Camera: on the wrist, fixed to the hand. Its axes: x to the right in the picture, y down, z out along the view.
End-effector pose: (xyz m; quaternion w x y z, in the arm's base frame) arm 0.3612 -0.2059 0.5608 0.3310 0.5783 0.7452 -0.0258
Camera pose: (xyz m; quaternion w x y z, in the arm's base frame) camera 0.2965 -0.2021 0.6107 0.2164 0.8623 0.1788 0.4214
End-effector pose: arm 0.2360 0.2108 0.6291 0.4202 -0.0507 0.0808 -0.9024
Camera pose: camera 0.2060 0.2545 0.5667 0.8873 0.1015 0.3025 -0.3331
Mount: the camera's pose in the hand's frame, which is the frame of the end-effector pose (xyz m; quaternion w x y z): -0.0157 -0.0384 -0.0705 0.6927 -0.1584 0.1639 0.6843
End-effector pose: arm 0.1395 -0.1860 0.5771 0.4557 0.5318 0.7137 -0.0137
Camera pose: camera 0.0653 -0.1788 0.6109 0.2923 0.7868 0.2073 0.5025
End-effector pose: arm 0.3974 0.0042 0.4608 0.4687 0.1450 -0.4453 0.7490
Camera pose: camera 0.4516 0.0581 0.4317 0.0919 0.4013 0.4495 -0.7928
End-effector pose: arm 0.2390 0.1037 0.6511 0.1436 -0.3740 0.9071 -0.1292
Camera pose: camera 0.2491 0.0975 0.7320 0.0200 -0.3601 -0.9282 -0.0912
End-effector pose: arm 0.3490 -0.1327 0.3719 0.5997 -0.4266 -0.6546 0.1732
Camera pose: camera 0.4000 -0.1869 0.4058 0.3366 -0.8668 -0.0907 0.3567
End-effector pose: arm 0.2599 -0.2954 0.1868 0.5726 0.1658 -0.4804 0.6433
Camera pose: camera 0.3226 -0.2520 0.1572 0.0614 -0.4100 -0.4543 0.7885
